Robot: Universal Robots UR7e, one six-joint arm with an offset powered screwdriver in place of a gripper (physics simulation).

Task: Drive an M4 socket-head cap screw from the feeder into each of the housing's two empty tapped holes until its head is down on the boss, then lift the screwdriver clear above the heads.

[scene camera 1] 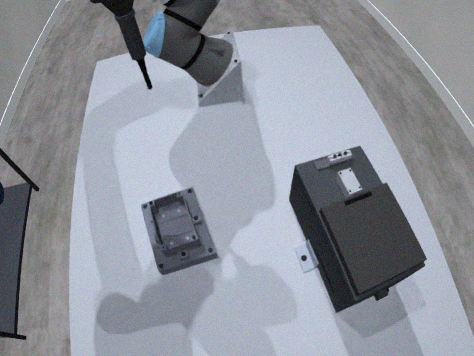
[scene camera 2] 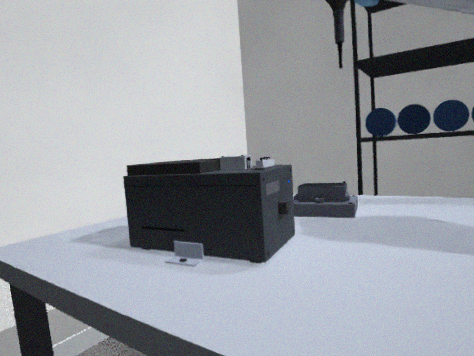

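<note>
My screwdriver (scene camera 1: 150,88) (scene camera 2: 341,67) hangs high above the table, bit pointing down, left of the arm's base in scene camera 1. It is well apart from the housing and the feeder. Whether a screw sits on its thin dark tip is too small to tell. The grey housing (scene camera 1: 207,252) (scene camera 2: 327,208) lies on the table, open side up, with dark round spots at its corners and on two side bosses. Whether these are holes or screw heads is unclear. The dark box-shaped feeder (scene camera 1: 312,220) (scene camera 2: 200,212) stands to the right of the housing in scene camera 1.
A small light bracket (scene camera 1: 304,257) (scene camera 2: 189,250) stands beside the feeder. A light block with dark spots (scene camera 1: 340,156) (scene camera 2: 265,162) sits on the feeder's top. The robot's base (scene camera 1: 227,90) stands at the table's back. A rack (scene camera 2: 357,100) with blue round things (scene camera 2: 414,119) stands behind the table (scene camera 2: 350,290).
</note>
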